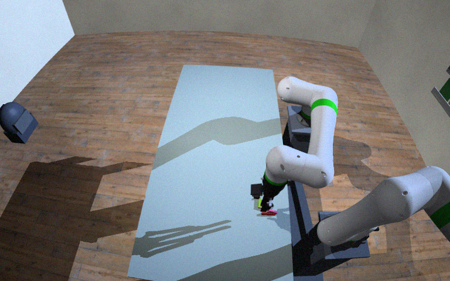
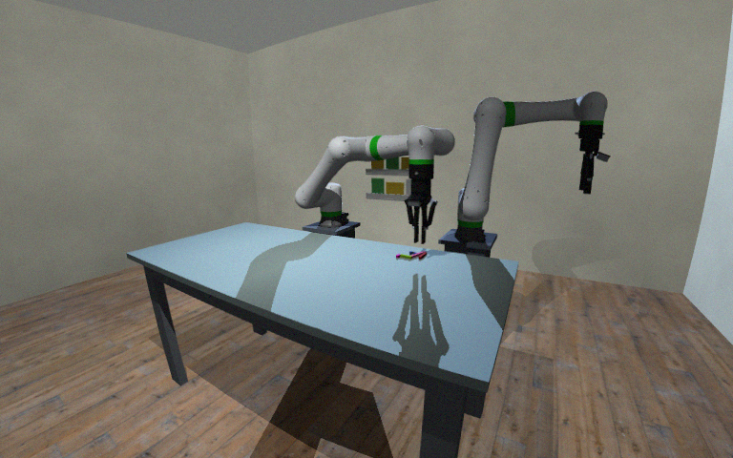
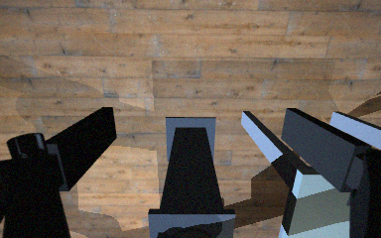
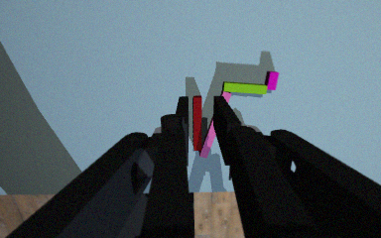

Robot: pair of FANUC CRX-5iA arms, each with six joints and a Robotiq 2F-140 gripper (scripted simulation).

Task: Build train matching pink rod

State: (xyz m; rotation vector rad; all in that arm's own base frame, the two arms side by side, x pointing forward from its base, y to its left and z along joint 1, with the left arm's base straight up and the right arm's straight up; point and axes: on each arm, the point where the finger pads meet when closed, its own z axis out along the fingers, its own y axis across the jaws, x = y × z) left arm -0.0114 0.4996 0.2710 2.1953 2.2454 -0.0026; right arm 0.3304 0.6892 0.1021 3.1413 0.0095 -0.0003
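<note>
My right hand is 100 mm above the red rod, 40 mm past it and 10 mm to the right of it. Also, from my right hand: grey rod (100 mm below, 60 mm behind, 30 mm to the right); pink rod (100 mm below, 40 mm behind, 10 mm to the right); lime rod (100 mm below, 60 mm to the right).
</note>
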